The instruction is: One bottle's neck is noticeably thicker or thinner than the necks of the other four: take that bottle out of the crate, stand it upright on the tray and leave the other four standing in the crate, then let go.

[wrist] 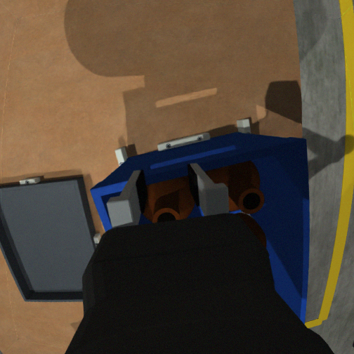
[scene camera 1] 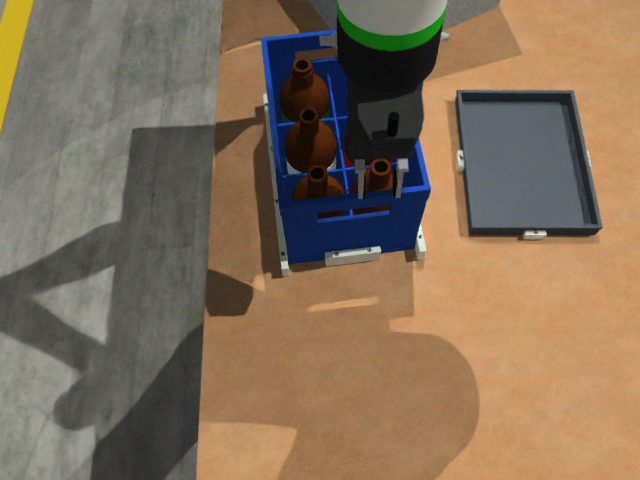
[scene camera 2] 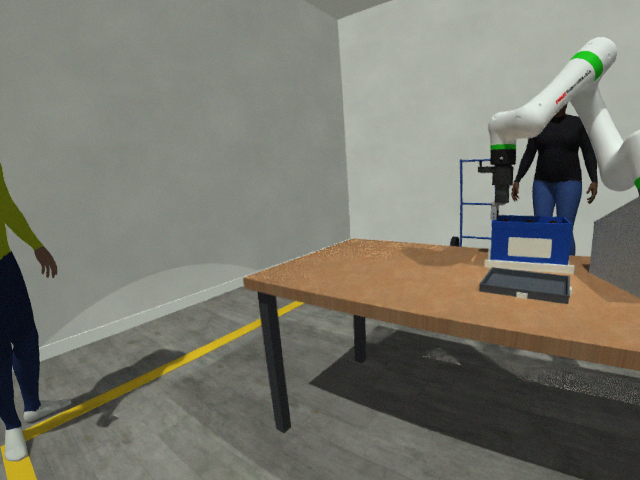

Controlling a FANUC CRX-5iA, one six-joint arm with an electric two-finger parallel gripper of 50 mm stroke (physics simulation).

Labels:
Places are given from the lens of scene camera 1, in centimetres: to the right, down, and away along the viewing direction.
bottle (scene camera 1: pixel 303 88): -2, -22, 87
bottle (scene camera 1: pixel 317 183): 0, -7, 77

